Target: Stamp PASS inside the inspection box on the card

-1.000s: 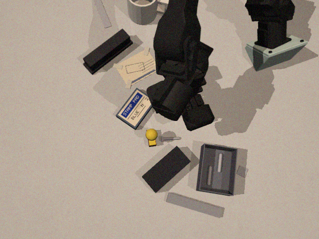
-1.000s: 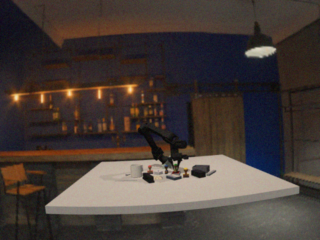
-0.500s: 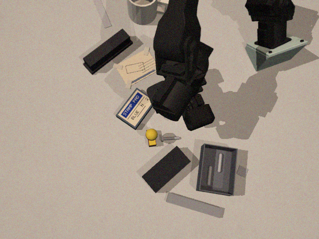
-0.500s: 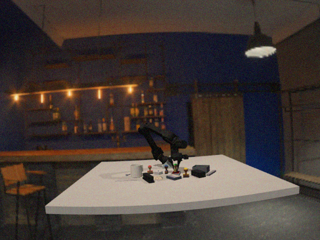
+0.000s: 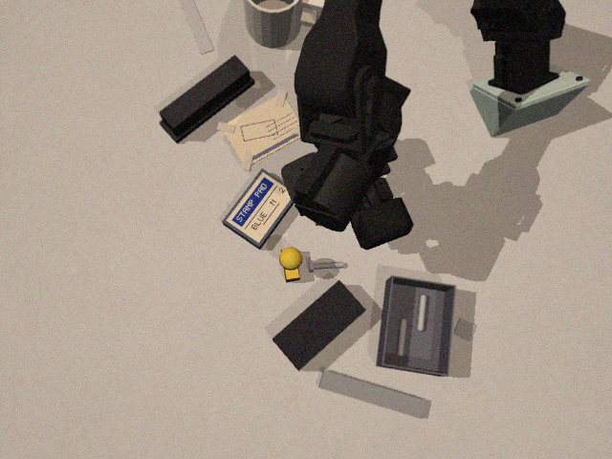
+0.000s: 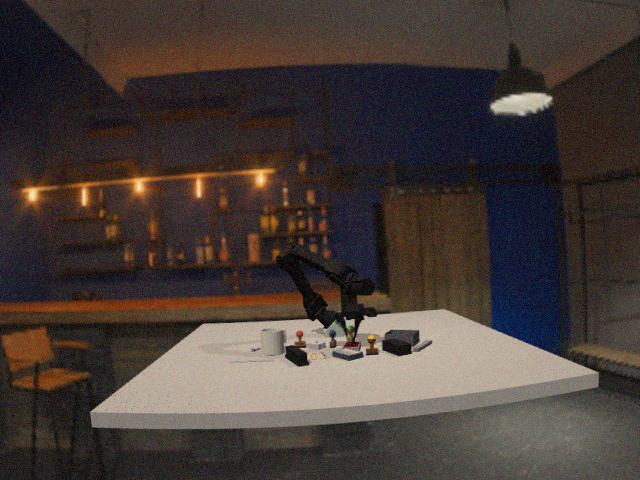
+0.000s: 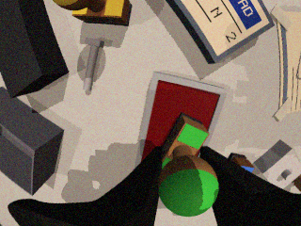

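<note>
Now: gripper tip 40 mm above the red ink pad. From my gripper tip the other things lie so: blue-knobbed stamp: 60 mm behind, 60 mm to the right, 20 mm below; green-knobbed stamp: right at my gripper tip; blue stamp pad tin: 110 mm ahead, 40 mm to the right, 30 mm below.
</note>
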